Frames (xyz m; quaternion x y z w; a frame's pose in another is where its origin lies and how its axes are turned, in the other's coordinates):
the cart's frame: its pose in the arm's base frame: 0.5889 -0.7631 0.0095 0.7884 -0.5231 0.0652 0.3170
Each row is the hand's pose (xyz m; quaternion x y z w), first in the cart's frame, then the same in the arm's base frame.
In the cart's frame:
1: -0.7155 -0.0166 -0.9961 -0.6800 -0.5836 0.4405 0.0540
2: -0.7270 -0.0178 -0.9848 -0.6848 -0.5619 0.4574 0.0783
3: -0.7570 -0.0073 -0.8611 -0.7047 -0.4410 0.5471 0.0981
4: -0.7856 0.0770 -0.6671 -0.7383 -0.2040 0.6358 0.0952
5: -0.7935 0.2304 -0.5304 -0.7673 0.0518 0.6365 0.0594
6: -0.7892 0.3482 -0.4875 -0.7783 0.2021 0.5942 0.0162
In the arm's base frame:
1: 0.5134 0.3676 0.4789 -0.3654 -0.6049 -0.6727 0.2192
2: 0.5068 0.3705 0.4644 -0.3580 -0.6244 -0.6511 0.2410
3: 0.4560 0.3210 0.3582 -0.4035 -0.6684 -0.5365 0.3203
4: 0.3259 0.2120 0.2288 -0.4783 -0.6639 -0.3393 0.4641
5: 0.1582 0.1019 0.1835 -0.5327 -0.5665 -0.1549 0.6094
6: 0.0483 0.0446 0.2023 -0.5580 -0.4636 -0.0584 0.6858

